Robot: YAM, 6 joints.
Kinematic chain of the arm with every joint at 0, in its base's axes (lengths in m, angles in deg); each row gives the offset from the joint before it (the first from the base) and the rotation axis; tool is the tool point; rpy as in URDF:
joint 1: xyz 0 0 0.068 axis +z
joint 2: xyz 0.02 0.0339 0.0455 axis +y
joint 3: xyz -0.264 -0.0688 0 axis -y
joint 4: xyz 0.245 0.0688 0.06 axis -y
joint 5: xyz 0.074 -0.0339 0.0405 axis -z
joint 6: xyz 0.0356 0 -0.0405 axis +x
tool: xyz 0 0 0 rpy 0 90 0
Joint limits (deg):
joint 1: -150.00..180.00
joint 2: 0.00..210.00
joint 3: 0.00..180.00
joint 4: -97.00..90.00
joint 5: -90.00..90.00
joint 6: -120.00..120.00
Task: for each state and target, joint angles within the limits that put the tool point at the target. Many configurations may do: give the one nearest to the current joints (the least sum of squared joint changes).
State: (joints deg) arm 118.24 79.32 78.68 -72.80 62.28 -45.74
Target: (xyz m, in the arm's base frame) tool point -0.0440 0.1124 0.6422
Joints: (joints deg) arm 125.32 74.64 132.60 -36.48 54.76 -45.74
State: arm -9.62 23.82 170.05 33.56 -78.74 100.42
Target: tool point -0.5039 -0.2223 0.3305
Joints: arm 26.82 22.15 165.99 23.14 -54.43 100.42
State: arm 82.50 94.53 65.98 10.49 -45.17 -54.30
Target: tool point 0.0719 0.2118 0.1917
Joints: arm 64.42 67.28 30.23 -5.13 -48.36 -54.30
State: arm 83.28 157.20 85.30 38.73 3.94 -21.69
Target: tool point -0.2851 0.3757 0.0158
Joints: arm 127.24 142.41 74.26 38.82 0.66 -21.69
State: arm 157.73 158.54 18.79 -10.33 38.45 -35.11
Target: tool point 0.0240 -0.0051 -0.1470
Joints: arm 143.32 193.82 37.76 -0.39 16.73 -35.11
